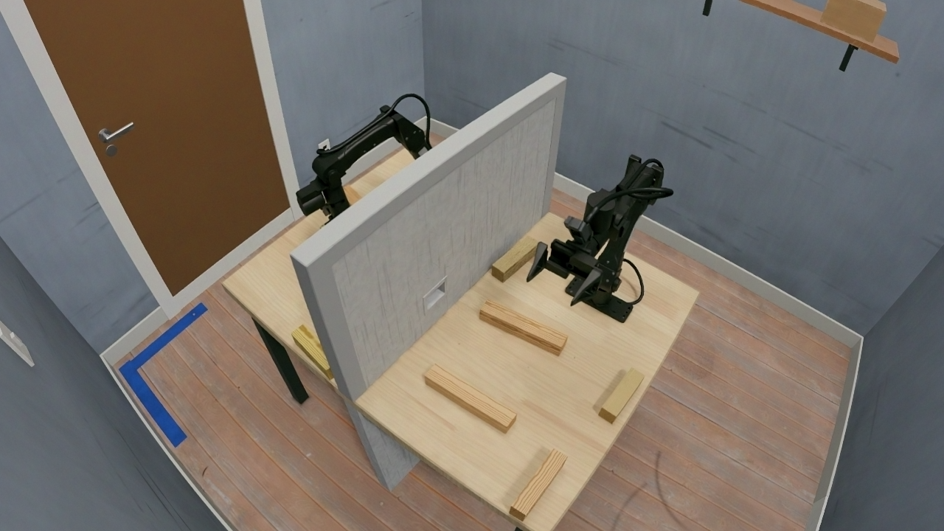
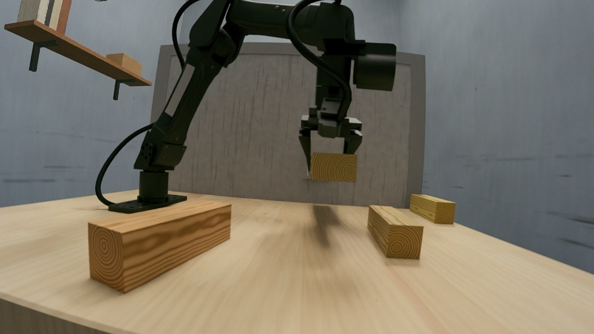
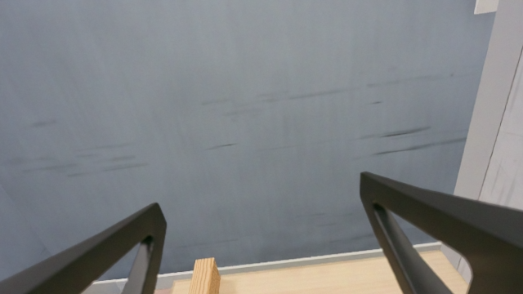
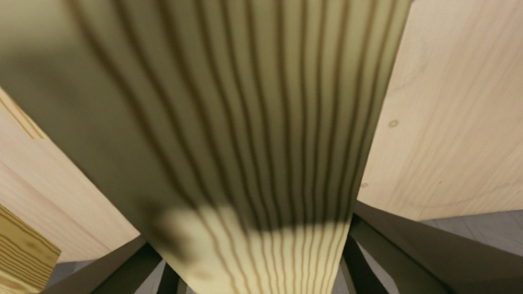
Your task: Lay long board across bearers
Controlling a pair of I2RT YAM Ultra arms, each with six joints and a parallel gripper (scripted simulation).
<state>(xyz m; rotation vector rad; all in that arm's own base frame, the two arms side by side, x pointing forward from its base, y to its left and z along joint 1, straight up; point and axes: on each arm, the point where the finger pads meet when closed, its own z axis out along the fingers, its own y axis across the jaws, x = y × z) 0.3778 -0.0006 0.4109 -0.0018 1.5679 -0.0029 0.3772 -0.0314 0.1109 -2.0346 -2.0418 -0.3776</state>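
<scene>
My right gripper is now 5 cm to the right of the long pale board. From my right hand the other things lie so: wooden bearer (11 cm ahead, 53 cm to the left, 9 cm below); then thick block (16 cm behind, 21 cm to the right, 9 cm below).
</scene>
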